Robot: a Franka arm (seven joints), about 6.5 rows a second.
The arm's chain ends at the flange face. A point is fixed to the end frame.
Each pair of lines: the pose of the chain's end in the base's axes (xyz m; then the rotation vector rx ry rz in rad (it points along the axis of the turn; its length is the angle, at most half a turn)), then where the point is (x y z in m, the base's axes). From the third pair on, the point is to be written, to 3 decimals.
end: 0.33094, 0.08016, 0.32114, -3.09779, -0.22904, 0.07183
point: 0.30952 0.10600 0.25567
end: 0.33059, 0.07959, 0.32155, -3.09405, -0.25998, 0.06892
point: 0.30879 0.10513 0.25609
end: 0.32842, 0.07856, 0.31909, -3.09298, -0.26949, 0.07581
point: 0.306 0.104 0.254
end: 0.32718, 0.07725, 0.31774, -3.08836, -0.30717, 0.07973
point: 0.304 0.102 0.252
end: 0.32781, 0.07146, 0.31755, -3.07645, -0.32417, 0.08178
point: 0.304 0.097 0.253
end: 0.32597, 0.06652, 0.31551, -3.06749, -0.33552, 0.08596
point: 0.302 0.092 0.251
